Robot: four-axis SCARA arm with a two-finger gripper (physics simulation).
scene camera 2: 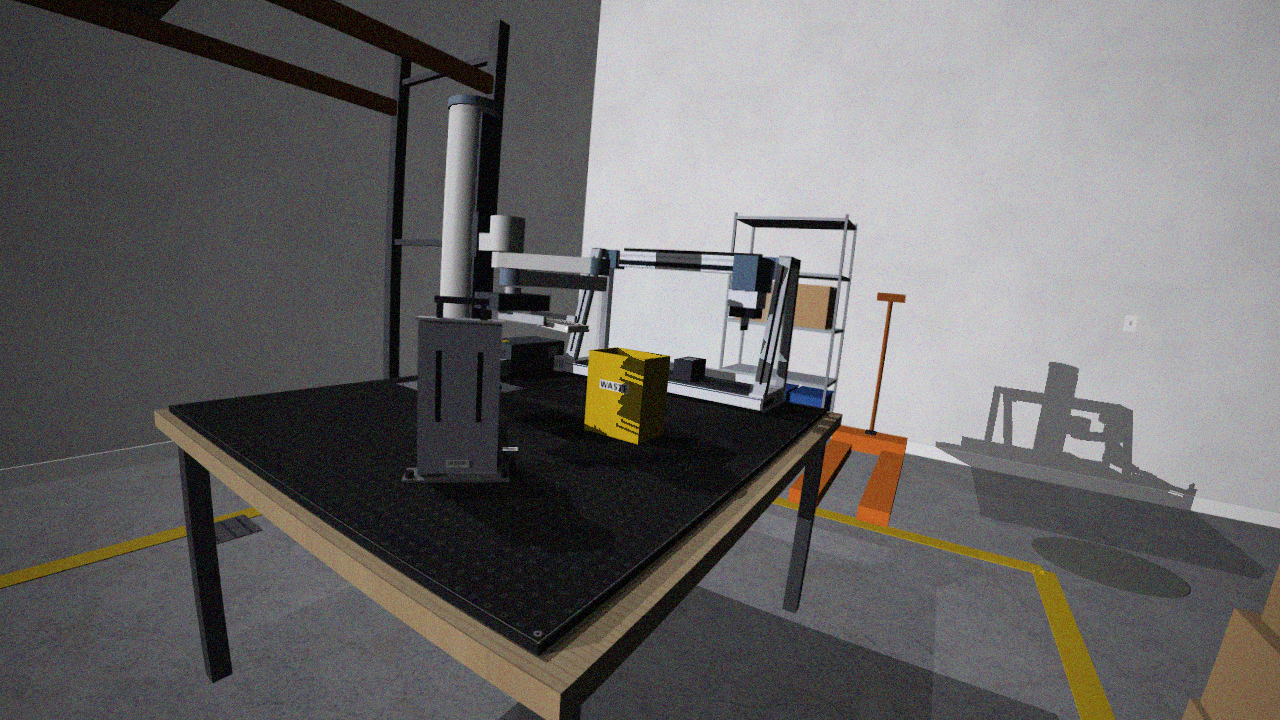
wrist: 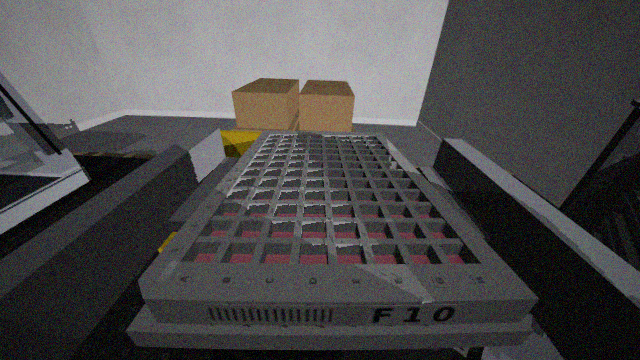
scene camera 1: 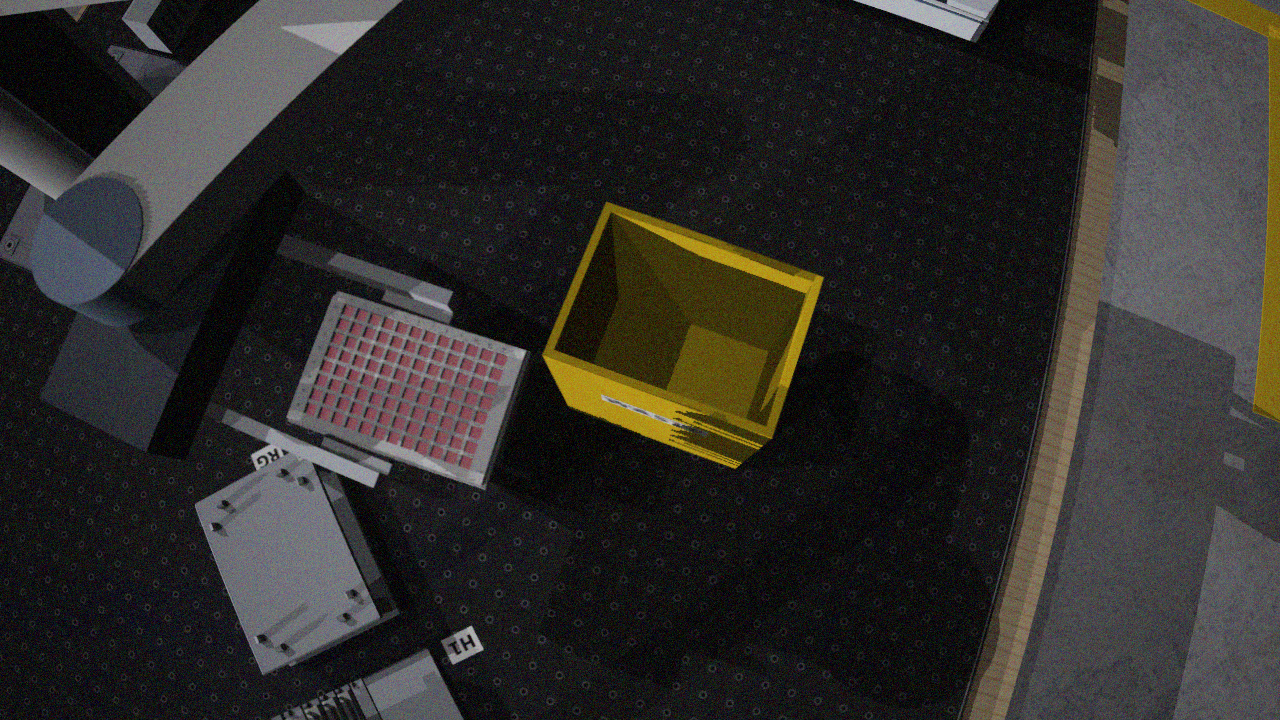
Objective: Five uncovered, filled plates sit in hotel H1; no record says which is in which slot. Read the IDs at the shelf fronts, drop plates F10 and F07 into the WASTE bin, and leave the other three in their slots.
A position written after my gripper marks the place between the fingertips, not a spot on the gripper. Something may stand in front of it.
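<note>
My gripper is at (wrist: 329, 152). There's also a plate F10, which you'd find at (scene camera 1: 430, 395) and again at (wrist: 313, 237), and an H1 label (scene camera 1: 465, 643).
</note>
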